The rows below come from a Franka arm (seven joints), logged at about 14 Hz.
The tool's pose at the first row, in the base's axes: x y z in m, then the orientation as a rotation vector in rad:
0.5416, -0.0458, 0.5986, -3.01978, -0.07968, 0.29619
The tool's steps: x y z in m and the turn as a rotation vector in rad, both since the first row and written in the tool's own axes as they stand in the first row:
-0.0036, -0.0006, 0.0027, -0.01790, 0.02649, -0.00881
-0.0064, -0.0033, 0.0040, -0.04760, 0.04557, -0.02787
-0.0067, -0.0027, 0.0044, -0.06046, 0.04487, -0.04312
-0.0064, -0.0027, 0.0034, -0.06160, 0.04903, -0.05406
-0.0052, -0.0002, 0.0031, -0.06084, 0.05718, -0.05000
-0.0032, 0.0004, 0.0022, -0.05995, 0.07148, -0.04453
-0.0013, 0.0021, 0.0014, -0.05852, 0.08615, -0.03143
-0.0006, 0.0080, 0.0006, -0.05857, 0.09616, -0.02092
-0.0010, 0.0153, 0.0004, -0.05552, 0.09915, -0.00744
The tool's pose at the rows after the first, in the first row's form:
0.5375, -0.0452, 0.5967, -3.03937, -0.09395, 0.25599
0.5344, -0.0425, 0.5963, -3.06787, -0.12675, 0.22605
0.5341, -0.0431, 0.5959, -3.07807, -0.15257, 0.22607
0.5345, -0.0432, 0.5968, -3.07771, -0.16917, 0.21868
0.5359, -0.0456, 0.5966, -3.07836, -0.16212, 0.20649
0.5380, -0.0462, 0.5970, -3.07952, -0.15237, 0.18495
0.5401, -0.0478, 0.5973, -3.08120, -0.13081, 0.16351
0.5412, -0.0537, 0.5972, -3.08344, -0.11389, 0.14901
0.5412, -0.0610, 0.5967, -3.08252, -0.09246, 0.14558

